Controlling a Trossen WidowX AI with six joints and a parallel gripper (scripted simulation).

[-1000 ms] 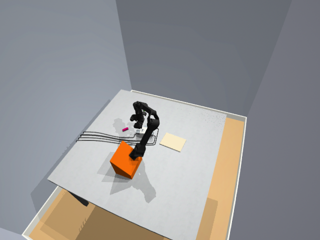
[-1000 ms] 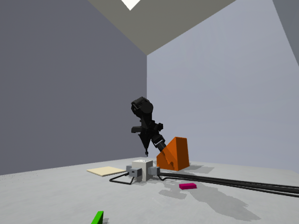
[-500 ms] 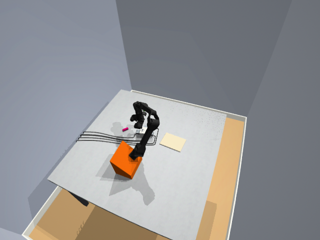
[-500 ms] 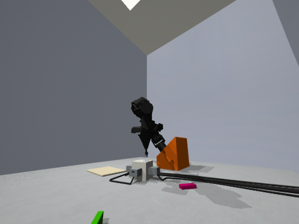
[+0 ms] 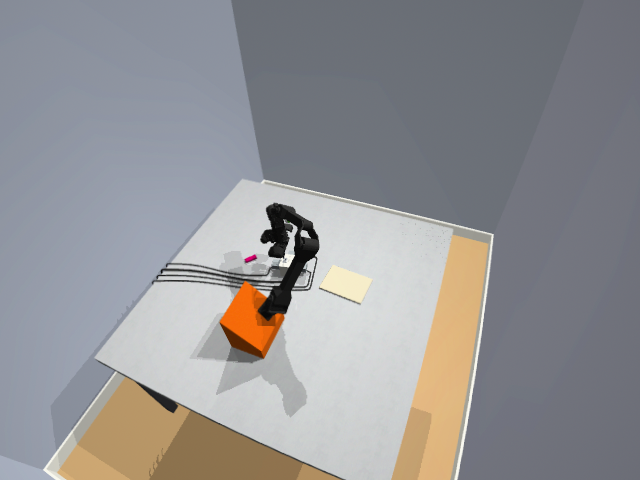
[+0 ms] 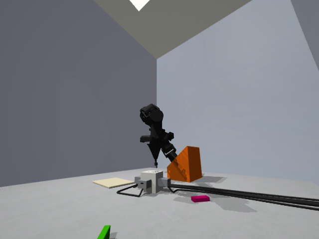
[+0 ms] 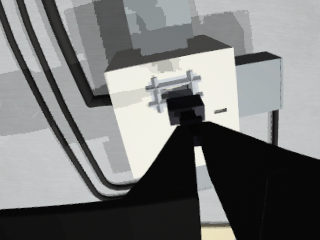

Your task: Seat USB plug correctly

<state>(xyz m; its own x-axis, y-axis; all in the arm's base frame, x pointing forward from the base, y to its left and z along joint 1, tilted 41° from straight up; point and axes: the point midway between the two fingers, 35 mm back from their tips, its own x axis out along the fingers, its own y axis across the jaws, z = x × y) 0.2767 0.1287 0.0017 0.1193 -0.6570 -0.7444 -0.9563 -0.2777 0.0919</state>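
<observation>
My gripper tip is 20 mm above the black USB plug. The rest, counted from my gripper tip: magenta block 200 mm to the left, 130 mm below, 20 mm behind; beige pad 290 mm to the right, 130 mm below, 50 mm ahead; grey socket frame 60 mm below.
</observation>
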